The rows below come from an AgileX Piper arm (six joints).
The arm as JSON. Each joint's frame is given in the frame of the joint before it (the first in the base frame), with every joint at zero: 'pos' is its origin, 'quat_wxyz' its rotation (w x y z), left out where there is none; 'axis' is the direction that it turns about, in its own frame. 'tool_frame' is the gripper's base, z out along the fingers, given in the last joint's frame.
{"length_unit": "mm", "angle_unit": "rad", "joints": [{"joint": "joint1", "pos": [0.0, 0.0, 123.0], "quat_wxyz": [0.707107, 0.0, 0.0, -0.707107], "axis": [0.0, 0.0, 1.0]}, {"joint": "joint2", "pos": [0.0, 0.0, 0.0], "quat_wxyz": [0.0, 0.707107, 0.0, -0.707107], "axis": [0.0, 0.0, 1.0]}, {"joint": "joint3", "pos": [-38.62, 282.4, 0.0], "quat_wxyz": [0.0, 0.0, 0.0, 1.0], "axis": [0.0, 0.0, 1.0]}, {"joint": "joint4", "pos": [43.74, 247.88, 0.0], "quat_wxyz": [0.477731, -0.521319, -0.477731, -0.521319], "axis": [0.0, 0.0, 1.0]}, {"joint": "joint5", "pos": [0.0, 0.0, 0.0], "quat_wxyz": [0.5, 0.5, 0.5, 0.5], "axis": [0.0, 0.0, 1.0]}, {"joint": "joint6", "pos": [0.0, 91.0, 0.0], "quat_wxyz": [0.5, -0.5, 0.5, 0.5], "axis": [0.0, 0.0, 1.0]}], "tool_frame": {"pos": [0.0, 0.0, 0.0], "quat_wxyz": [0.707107, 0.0, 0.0, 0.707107]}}
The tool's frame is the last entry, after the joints.
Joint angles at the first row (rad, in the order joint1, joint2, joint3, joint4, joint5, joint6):
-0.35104, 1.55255, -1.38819, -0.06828, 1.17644, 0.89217
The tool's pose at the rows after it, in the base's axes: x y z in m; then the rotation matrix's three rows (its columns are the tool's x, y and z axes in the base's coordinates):
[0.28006 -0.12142 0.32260], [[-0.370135 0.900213 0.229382], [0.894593 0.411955 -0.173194], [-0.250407 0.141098 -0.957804]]
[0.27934 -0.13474 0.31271], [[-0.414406 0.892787 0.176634], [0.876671 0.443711 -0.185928], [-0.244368 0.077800 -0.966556]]
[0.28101 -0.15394 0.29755], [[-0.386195 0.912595 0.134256], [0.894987 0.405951 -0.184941], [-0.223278 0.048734 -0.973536]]
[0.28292 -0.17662 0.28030], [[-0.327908 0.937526 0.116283], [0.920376 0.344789 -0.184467], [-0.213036 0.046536 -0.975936]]
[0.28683 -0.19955 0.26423], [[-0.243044 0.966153 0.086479], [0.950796 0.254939 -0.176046], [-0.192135 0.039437 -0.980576]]
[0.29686 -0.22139 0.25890], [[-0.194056 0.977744 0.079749], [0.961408 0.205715 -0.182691], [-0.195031 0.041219 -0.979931]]
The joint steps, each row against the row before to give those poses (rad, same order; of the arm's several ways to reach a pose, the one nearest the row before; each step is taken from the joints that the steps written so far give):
-0.03605, -0.01855, 0.01641, -0.01054, 0.03807, -0.10236
-0.03371, 0.03024, 0.00199, -0.02507, 0.01015, -0.06782
-0.05089, 0.04923, -0.00002, -0.00721, -0.01446, -0.00733
-0.05904, 0.05511, 0.00005, 0.00181, -0.04473, 0.01139
-0.05118, 0.07147, -0.03042, 0.00000, -0.01578, 0.04496
-0.03354, 0.07621, -0.08393, -0.00364, 0.00617, 0.01779

